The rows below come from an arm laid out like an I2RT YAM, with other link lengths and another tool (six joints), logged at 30 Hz.
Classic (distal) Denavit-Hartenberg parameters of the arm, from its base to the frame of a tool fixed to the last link. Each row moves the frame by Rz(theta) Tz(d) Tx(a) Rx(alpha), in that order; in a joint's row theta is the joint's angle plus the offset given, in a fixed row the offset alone. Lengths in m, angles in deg.
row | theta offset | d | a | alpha
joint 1 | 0.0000 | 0.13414 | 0.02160 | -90.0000
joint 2 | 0.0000 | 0.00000 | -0.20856 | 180.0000
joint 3 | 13.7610 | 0.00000 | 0.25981 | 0.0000
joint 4 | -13.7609 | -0.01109 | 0.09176 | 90.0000
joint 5 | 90.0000 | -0.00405 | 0.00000 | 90.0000
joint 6 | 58.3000 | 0.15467 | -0.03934 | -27.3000
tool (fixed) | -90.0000 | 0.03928 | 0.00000 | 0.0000
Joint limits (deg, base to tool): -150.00..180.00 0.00..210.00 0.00..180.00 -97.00..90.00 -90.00..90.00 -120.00..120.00
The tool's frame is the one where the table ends.
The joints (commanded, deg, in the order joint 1, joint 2, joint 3, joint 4, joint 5, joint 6), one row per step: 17.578, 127.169, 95.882, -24.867, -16.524, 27.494; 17.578, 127.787, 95.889, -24.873, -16.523, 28.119; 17.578, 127.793, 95.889, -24.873, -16.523, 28.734; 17.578, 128.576, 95.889, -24.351, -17.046, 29.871; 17.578, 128.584, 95.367, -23.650, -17.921, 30.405; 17.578, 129.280, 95.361, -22.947, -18.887, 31.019; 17.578, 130.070, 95.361, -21.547, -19.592, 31.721; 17.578, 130.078, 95.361, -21.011, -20.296, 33.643; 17.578, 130.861, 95.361, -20.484, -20.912, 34.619; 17.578, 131.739, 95.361, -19.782, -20.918, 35.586
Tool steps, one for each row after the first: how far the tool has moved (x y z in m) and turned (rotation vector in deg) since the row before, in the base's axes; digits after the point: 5 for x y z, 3 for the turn. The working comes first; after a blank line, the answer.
Tool pose at each row, in the base's axes (x y z in m, rotation vector in deg; the steps are taken from these numbers as rounded here): 0.52652, 0.25596, 0.02323, -115.091, 58.720, 17.496; 0.52572, 0.25529, 0.01728, -114.766, 59.715, 18.148; 0.52607, 0.25499, 0.01725, -114.263, 60.272, 18.281; 0.52607, 0.25590, 0.01188, -113.203, 61.137, 19.219; 0.52480, 0.25794, 0.01110, -112.383, 60.926, 20.002; 0.52444, 0.26049, 0.00761, -111.513, 60.848, 21.030; 0.52659, 0.26293, 0.00517, -110.509, 60.574, 21.340; 0.52822, 0.26435, 0.00759, -108.537, 61.428, 22.007; 0.52774, 0.26547, 0.00229, -107.580, 62.080, 23.011; 0.52855, 0.26507, -0.00412, -106.822, 63.054, 23.375

-0.00080, -0.00067, -0.00595, 0.075, 0.857, -0.501; 0.00035, -0.00030, -0.00003, 0.253, 0.270, -0.492; 0.00000, 0.00091, -0.00537, 0.807, 0.874, -0.627; -0.00127, 0.00204, -0.00078, 0.967, 0.295, 0.050; -0.00036, 0.00255, -0.00349, 1.017, 0.524, 0.041; 0.00215, 0.00244, -0.00244, 1.023, -0.073, -0.165; 0.00163, 0.00142, 0.00242, 1.482, 0.603, -1.104; -0.00048, 0.00112, -0.00530, 0.793, 0.881, -0.410; 0.00081, -0.00040, -0.00641, 0.329, 0.650, -0.746
